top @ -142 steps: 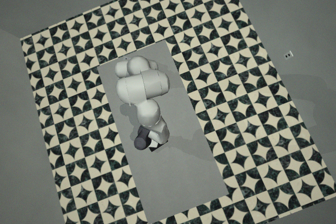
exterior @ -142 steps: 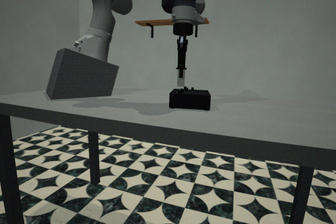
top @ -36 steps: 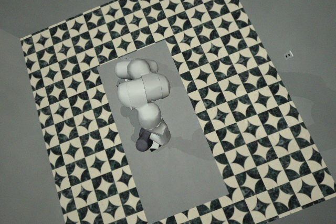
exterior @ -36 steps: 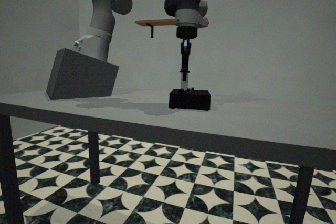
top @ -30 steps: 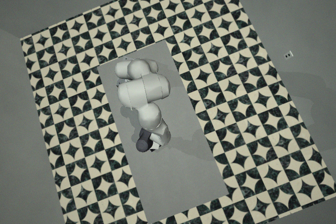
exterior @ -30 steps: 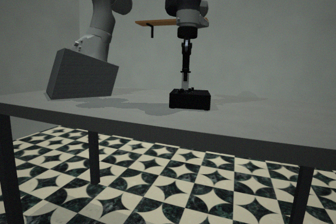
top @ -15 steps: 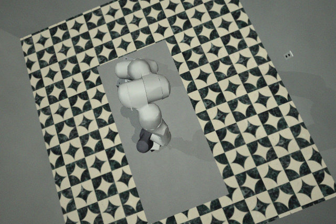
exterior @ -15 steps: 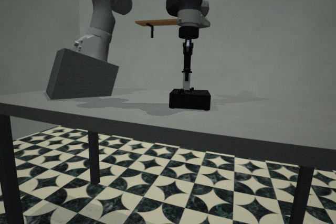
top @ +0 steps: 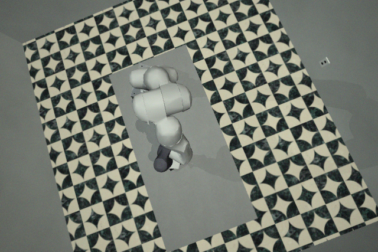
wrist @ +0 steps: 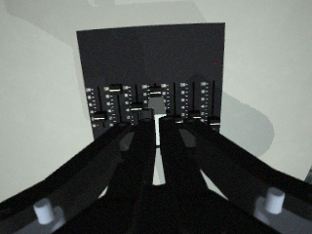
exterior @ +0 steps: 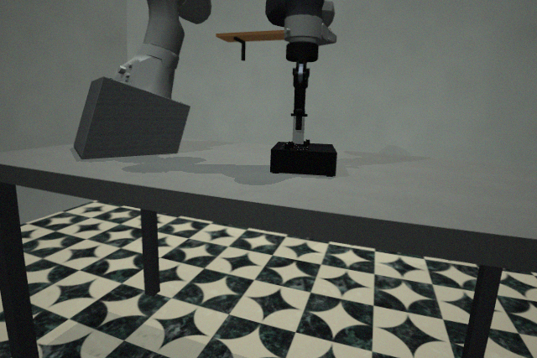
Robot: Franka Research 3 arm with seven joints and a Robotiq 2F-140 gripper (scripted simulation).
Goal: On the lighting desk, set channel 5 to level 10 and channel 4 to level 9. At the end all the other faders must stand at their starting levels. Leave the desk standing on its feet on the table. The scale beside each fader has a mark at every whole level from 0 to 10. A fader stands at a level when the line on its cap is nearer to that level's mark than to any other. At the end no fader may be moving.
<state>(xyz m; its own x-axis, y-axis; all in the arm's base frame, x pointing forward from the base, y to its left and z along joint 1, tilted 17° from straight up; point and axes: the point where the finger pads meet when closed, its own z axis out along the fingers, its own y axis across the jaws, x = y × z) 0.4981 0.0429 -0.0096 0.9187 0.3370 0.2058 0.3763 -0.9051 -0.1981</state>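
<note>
Right now the channel 4 fader cap is 2 cm ahead of my hand, 1 cm to the left of it and 3 cm below it. The rest, counted from my hand: channel 5 fader cap 1 cm behind, 3 cm to the right, 3 cm below; channel 6 fader cap 4 cm to the right, 3 cm below; channel 2 fader cap 5 cm to the left, 3 cm below.
</note>
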